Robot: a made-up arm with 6 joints. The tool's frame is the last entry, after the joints. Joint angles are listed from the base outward. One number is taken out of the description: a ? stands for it. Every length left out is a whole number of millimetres.
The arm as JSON. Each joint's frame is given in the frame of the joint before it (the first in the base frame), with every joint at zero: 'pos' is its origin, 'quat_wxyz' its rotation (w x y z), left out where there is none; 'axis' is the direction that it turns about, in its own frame. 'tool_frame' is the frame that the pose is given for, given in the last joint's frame.
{
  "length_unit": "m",
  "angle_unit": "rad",
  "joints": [
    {
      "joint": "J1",
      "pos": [
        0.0,
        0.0,
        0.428
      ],
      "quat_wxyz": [
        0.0,
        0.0,
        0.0,
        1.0
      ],
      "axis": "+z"
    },
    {
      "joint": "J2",
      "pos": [
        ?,
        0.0,
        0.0
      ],
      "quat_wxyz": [
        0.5,
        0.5,
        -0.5,
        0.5
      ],
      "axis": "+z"
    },
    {
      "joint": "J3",
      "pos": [
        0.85,
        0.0,
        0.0
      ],
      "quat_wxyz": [
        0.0,
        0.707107,
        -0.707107,
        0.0
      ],
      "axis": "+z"
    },
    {
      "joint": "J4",
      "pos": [
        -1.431,
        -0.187,
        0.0
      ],
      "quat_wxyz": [
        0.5,
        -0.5,
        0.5,
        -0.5
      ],
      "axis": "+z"
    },
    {
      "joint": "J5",
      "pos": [
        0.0,
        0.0,
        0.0
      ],
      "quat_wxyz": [
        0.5,
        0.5,
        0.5,
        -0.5
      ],
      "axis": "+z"
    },
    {
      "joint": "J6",
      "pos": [
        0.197,
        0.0,
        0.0
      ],
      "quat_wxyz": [
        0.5,
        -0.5,
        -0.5,
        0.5
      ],
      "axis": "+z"
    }
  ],
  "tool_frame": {
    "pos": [
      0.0,
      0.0,
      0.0
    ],
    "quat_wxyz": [
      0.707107,
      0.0,
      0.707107,
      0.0
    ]
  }
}
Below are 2 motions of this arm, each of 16 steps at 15 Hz.
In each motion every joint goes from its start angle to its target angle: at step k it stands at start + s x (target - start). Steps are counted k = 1, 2, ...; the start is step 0. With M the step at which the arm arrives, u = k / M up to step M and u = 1 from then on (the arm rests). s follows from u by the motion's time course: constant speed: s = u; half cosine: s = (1 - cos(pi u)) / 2; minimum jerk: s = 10 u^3 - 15 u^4 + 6 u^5.
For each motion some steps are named. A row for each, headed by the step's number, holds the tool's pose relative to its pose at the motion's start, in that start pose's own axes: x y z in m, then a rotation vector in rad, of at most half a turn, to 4 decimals.
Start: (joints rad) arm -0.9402 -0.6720 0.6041 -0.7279 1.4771 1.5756
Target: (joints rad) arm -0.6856 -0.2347 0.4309 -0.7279 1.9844 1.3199
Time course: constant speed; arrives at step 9
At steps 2, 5, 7, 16:
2: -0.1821 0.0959 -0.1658 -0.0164 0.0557 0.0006
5: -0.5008 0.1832 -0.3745 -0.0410 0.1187 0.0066
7: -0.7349 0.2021 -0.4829 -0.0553 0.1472 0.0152
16: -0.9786 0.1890 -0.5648 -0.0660 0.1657 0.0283

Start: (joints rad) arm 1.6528 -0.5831 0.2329 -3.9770 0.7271 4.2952
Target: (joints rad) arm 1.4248 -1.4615 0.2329 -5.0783 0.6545 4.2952
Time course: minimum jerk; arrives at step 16
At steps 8, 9, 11, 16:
8: -0.7270 0.2715 0.4935 0.0952 -0.6360 -0.0294
9: -0.8968 0.3874 0.5670 0.0982 -0.7789 0.0002
11: -1.1835 0.6317 0.6500 0.0886 -1.0169 0.0878
16: -1.4161 0.8821 0.6705 0.0664 -1.2060 0.2033

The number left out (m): -0.219
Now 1 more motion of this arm.
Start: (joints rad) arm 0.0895 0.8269 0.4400 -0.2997 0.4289 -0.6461
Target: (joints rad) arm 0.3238 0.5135 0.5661 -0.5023 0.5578 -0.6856
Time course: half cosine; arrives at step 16
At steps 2, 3, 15, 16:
2: -0.0028 0.0402 0.0047 0.0109 -0.0087 0.0190
3: -0.0071 0.0890 0.0105 0.0245 -0.0191 0.0420
15: -0.2979 0.9803 0.1766 0.3585 -0.1804 0.4761
16: -0.3028 0.9887 0.1790 0.3627 -0.1817 0.4805

